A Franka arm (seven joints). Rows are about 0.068 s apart.
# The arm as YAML. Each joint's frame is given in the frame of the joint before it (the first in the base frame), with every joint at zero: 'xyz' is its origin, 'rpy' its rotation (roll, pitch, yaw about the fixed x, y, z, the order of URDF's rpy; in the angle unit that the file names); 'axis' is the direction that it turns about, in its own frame. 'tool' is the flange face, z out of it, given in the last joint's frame.
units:
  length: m
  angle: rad
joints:
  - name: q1
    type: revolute
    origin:
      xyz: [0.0, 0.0, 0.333]
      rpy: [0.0, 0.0, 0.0]
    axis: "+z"
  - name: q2
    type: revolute
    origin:
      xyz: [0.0, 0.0, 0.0]
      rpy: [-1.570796, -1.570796, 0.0]
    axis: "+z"
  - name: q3
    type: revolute
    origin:
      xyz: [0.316, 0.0, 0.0]
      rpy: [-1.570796, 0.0, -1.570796]
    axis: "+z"
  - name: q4
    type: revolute
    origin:
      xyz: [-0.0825, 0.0, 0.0]
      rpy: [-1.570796, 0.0, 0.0]
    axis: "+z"
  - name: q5
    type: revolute
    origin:
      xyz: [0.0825, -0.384, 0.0]
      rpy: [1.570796, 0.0, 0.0]
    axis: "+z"
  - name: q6
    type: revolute
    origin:
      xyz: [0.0, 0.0, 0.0]
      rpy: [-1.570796, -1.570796, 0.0]
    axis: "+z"
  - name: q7
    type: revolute
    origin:
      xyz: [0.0, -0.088, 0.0]
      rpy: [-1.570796, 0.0, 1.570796]
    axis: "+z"
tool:
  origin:
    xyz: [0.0, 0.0, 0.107]
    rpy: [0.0, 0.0, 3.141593]
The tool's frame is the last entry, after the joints.
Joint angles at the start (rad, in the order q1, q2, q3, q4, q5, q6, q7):
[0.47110 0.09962 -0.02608 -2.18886 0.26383 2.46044 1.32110]
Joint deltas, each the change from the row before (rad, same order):
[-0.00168 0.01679 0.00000 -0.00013 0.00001 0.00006 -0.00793]
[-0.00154 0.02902 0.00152 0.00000 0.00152 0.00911 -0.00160]
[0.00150 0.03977 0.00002 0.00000 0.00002 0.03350 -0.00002]
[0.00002 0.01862 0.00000 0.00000 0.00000 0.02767 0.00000]
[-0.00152 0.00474 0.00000 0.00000 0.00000 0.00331 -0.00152]
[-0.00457 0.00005 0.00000 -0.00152 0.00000 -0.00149 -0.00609]
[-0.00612 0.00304 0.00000 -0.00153 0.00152 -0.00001 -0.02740]
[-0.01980 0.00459 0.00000 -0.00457 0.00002 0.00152 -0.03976]
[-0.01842 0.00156 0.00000 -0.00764 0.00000 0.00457 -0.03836]
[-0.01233 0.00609 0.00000 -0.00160 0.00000 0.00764 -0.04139]
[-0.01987 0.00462 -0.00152 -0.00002 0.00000 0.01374 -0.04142]
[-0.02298 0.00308 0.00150 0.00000 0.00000 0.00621 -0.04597]
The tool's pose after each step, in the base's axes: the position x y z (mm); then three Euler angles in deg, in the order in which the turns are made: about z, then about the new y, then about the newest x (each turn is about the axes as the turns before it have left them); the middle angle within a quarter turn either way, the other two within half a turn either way. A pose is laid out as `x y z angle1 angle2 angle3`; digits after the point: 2 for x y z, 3 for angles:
508.04 241.13 348.99 -60.057 8.620 -169.553
509.14 241.27 333.55 -60.301 8.634 -170.712
511.73 242.11 314.38 -60.630 8.255 -171.169
514.04 242.12 306.55 -60.845 7.898 -170.722
514.61 241.30 304.18 -60.891 7.847 -170.802
515.12 238.73 303.36 -60.814 7.819 -170.927
516.05 235.30 300.99 -59.700 7.649 -170.975
519.25 224.37 296.63 -58.639 7.322 -171.124
521.38 213.77 293.01 -57.588 6.972 -171.133
524.01 207.03 289.66 -56.014 6.511 -170.892
529.48 195.69 288.39 -54.966 5.829 -170.196
534.04 184.20 287.26 -53.638 5.272 -169.798

